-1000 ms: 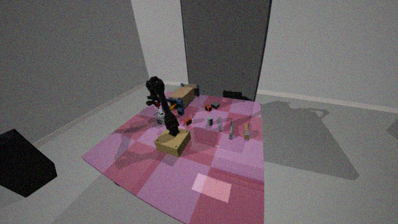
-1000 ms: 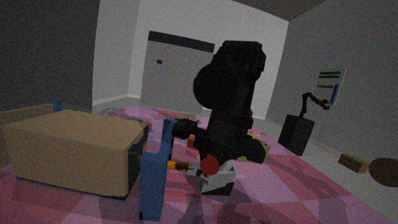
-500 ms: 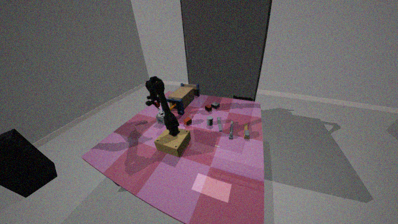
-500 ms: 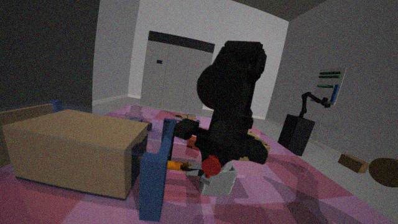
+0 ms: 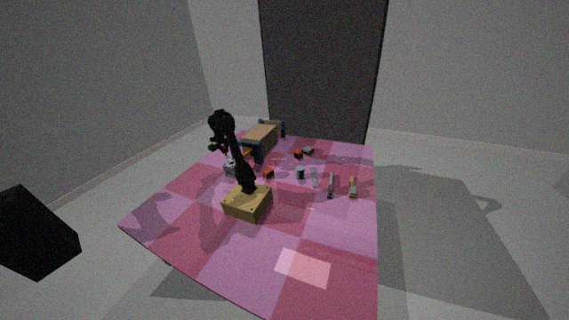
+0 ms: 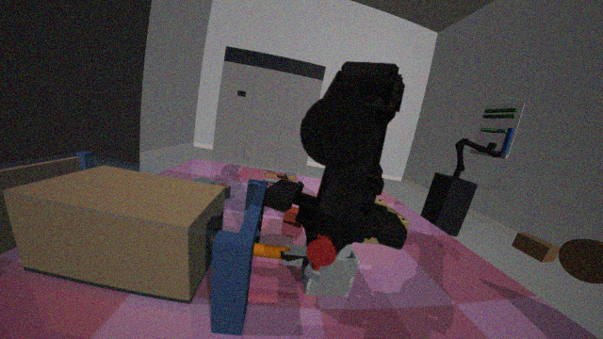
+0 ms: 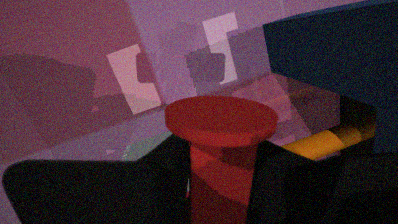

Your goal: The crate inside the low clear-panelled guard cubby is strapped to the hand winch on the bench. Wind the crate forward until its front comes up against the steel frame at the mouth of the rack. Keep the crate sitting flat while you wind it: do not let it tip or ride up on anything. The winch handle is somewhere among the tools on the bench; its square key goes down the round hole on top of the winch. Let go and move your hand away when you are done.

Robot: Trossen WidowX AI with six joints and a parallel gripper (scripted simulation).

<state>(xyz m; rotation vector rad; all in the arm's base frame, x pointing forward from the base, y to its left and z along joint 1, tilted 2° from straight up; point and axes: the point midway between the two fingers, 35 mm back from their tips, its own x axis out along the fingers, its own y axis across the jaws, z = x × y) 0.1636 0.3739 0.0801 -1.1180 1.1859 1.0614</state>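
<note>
Right now my gripper tip is 2 cm below the red knob. From my gripper tip the other things lie so: red-knobbed winch handle 1 cm behind, 4 cm to the right, 1 cm below; blue steel frame 12 cm ahead, 7 cm to the right, 1 cm below; grey hand winch 5 cm behind, 11 cm to the right, 9 cm below.
</note>
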